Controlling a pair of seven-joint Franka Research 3 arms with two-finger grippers.
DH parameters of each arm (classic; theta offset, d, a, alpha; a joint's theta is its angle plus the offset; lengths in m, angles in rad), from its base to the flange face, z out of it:
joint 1: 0 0.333 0 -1.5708
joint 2: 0 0 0 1.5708
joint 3: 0 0.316 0.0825 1.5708
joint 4: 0 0 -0.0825 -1.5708
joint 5: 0 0.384 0 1.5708
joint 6: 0 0 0.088 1.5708
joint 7: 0 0.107 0 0
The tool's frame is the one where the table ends.
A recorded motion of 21 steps. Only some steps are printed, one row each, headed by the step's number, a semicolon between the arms.
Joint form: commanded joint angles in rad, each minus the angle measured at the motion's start. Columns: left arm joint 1, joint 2, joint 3, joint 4, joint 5, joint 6, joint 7; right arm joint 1, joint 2, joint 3, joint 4, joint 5, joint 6, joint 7.
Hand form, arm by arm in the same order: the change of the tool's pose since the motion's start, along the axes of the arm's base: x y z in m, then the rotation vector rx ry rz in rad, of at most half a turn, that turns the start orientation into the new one. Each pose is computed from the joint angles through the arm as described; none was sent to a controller.
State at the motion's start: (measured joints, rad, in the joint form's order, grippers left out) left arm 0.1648 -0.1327 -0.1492 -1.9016 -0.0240 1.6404 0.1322; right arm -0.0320 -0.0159 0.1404 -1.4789 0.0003 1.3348 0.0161
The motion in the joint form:
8: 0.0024 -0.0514 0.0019 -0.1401 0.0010 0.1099 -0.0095; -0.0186 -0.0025 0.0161 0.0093 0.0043 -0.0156 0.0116
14: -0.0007 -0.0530 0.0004 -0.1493 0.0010 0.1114 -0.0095; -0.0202 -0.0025 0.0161 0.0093 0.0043 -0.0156 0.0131
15: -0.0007 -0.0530 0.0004 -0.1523 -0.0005 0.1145 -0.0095; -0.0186 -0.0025 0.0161 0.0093 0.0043 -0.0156 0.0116
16: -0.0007 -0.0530 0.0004 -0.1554 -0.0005 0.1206 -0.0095; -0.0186 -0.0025 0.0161 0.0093 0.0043 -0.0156 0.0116
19: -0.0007 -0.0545 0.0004 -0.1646 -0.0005 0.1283 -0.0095; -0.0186 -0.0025 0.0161 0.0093 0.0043 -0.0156 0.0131
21: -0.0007 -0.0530 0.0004 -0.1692 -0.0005 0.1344 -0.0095; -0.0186 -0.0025 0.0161 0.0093 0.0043 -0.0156 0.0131
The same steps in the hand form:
8: -0.0153 0.0021 -0.0319 0.0103 -0.0205 0.0167; -0.0026 -0.0008 0.0043 0.0017 0.0041 -0.0135
14: -0.0167 -0.0001 -0.0353 0.0107 -0.0144 0.0123; -0.0025 -0.0017 0.0043 0.0015 0.0041 -0.0166
15: -0.0168 -0.0002 -0.0364 0.0093 -0.0145 0.0128; -0.0026 -0.0008 0.0043 0.0017 0.0041 -0.0135
16: -0.0166 -0.0002 -0.0374 0.0094 -0.0175 0.0129; -0.0026 -0.0008 0.0043 0.0017 0.0041 -0.0135
19: -0.0173 -0.0001 -0.0404 0.0097 -0.0175 0.0131; -0.0026 -0.0008 0.0043 0.0015 0.0041 -0.0150
21: -0.0171 0.0000 -0.0428 0.0095 -0.0175 0.0132; -0.0026 -0.0008 0.0043 0.0015 0.0041 -0.0150

